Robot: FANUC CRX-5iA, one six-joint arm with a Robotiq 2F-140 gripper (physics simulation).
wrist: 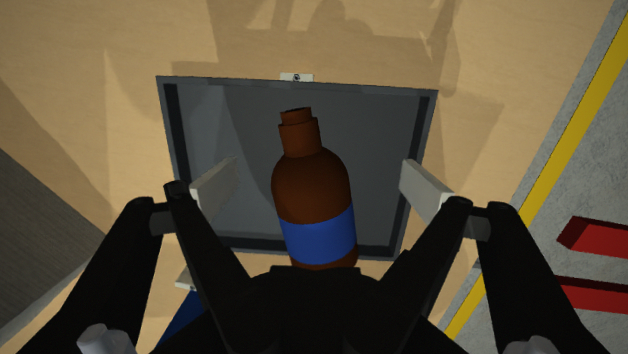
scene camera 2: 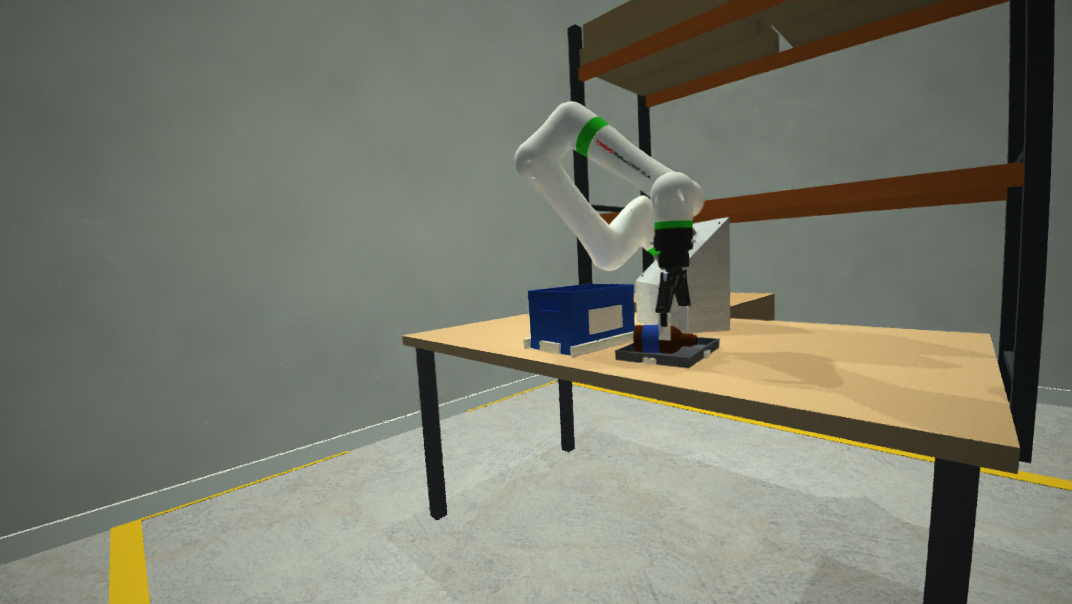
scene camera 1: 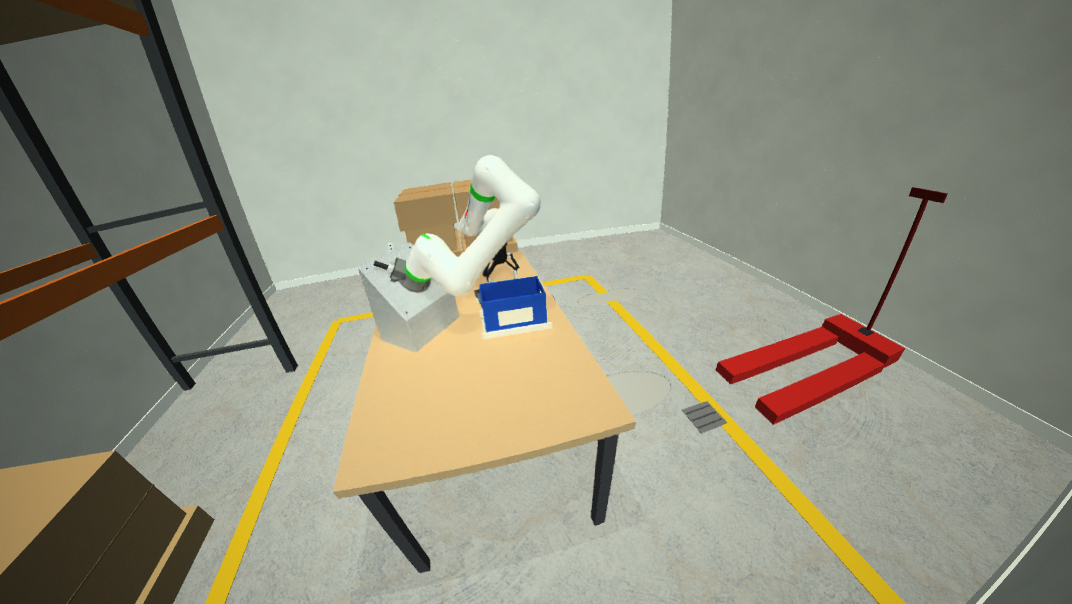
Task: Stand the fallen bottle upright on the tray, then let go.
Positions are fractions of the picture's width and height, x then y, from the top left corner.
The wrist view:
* my gripper: 0.51,0.49
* brown bottle: 0.49,0.53
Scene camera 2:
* my gripper: 0.63,0.55
